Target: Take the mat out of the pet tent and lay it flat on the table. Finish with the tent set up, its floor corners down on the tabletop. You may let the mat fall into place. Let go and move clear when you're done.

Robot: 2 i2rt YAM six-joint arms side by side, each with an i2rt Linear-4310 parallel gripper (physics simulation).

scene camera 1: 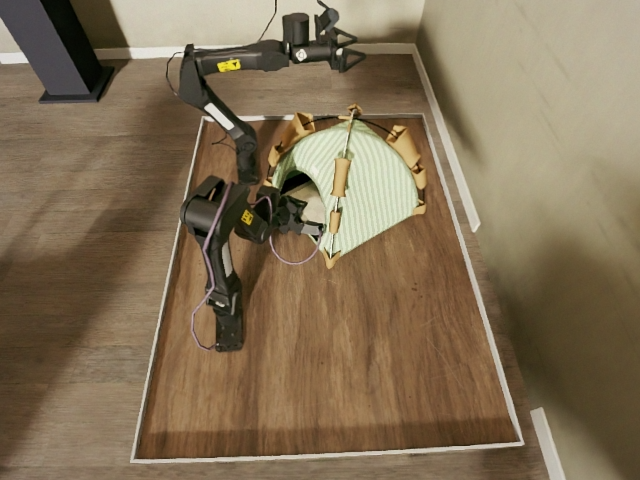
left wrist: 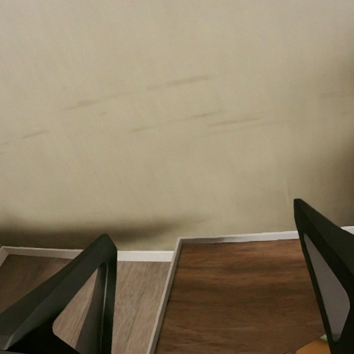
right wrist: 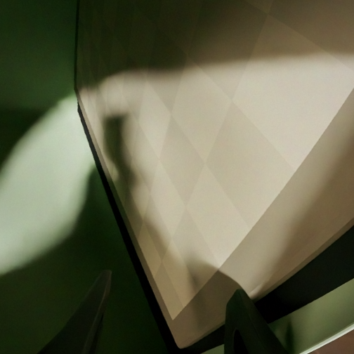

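The green striped tent (scene camera 1: pixel 382 186) (right wrist: pixel 40 200) with orange pole sleeves appears upright at the back of the table (scene camera 1: pixel 361 335) (left wrist: pixel 240 280), its opening facing lower left. The beige checked mat (scene camera 1: pixel 311 204) (right wrist: pixel 200 165) is inside on the tent's floor, partly hidden by fabric and arm. My right gripper (scene camera 1: pixel 320 229) (right wrist: pixel 172 288) is at the opening, partly open; in the right wrist view its fingers appear either side of a mat corner, without a grip on it. My left gripper (scene camera 1: pixel 360 46) (left wrist: pixel 197 226) is wide open and empty, in the air beyond the table's far edge.
Dark gaps show along the mat's edges in the right wrist view. The right arm (scene camera 1: pixel 222 273) stands close to the tent's opening; the left arm's base (scene camera 1: pixel 247 165) stands left of the tent. A beige wall (scene camera 1: pixel 558 180) rises to the right. A dark pillar (scene camera 1: pixel 56 46) stands upper left.
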